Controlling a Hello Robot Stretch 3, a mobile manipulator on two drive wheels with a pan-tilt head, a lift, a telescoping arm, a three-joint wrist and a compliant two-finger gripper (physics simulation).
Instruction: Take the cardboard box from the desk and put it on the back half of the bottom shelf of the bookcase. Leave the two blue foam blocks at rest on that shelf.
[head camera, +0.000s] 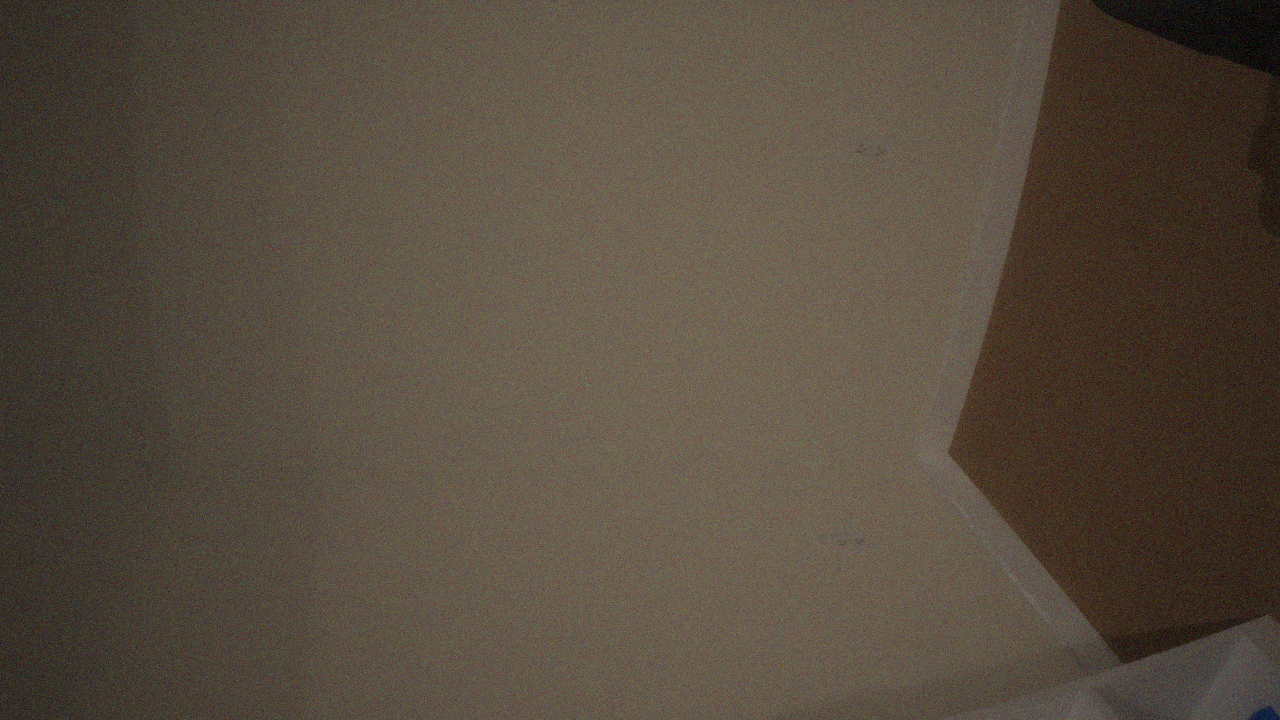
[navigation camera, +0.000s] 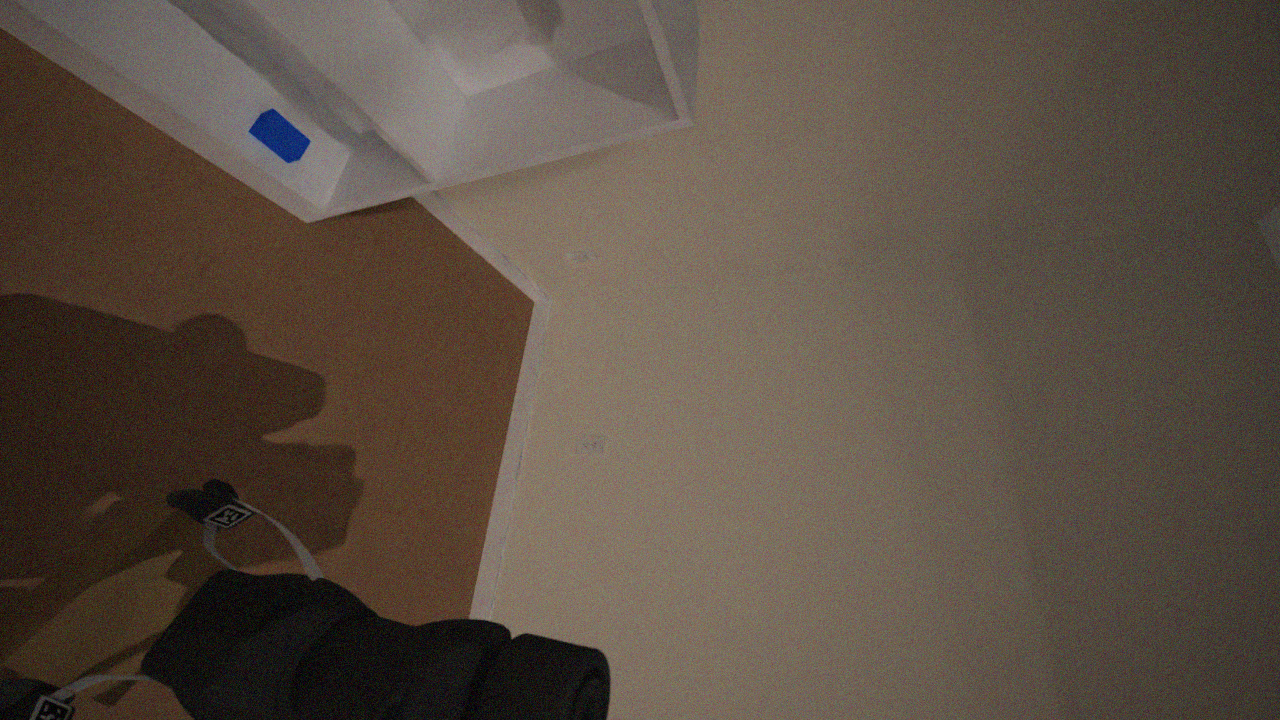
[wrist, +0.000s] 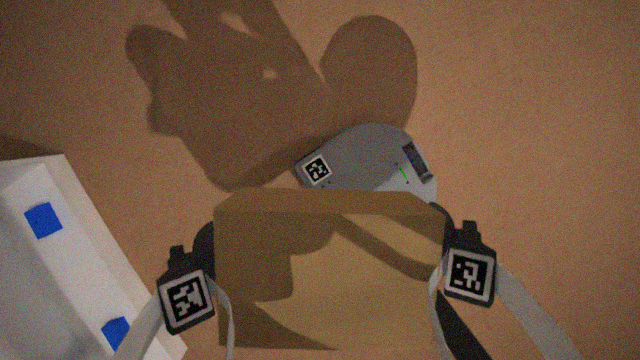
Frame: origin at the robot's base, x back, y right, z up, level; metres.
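Where they show: gripper, between the fingertips: (navigation camera: 107, 588) (wrist: 323, 238).
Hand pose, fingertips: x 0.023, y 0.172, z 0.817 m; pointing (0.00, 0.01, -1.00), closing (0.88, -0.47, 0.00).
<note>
Things, the pixels of their top centre, and the offset from my fingertips. Level surfaces: height alone.
- brown cardboard box, centre of its top: (wrist: 328, 287) (navigation camera: 147, 603) dx +0.000, dy -0.001, dz +0.055 m
- blue foam block, centre of its top: (navigation camera: 286, 134) (wrist: 37, 222) dx -0.812, dy +0.279, dz -0.672 m
- second blue block, centre of its top: (wrist: 115, 338) dx -0.849, dy -0.147, dz -0.672 m
- brown floor, height of its surface: dz -0.817 m
The brown cardboard box (navigation camera: 125, 617) (wrist: 345, 290) is held between the two fingers of my gripper (navigation camera: 111, 595) (wrist: 323, 238), above the floor. The white bookcase (head camera: 1163, 676) (navigation camera: 563, 134) is at the top left of the navigation view and the bottom right of the head view. In the wrist view, its bottom shelf (wrist: 80, 272) is at the lower left, beside the box and apart from it. One blue foam block (wrist: 43, 220) and a second blue block (wrist: 116, 332), partly behind a finger strap, rest on that shelf. One blue block (navigation camera: 279, 136) shows in the navigation view.
My grey round base (wrist: 365, 155) is on the brown floor (head camera: 1136, 358) (navigation camera: 402, 358) (wrist: 550, 100) beyond the box. A beige wall (head camera: 581, 358) (navigation camera: 805, 402) with a white skirting board (head camera: 993, 268) (navigation camera: 514, 447) meets the floor. Large shadows of my arm fall on the floor.
</note>
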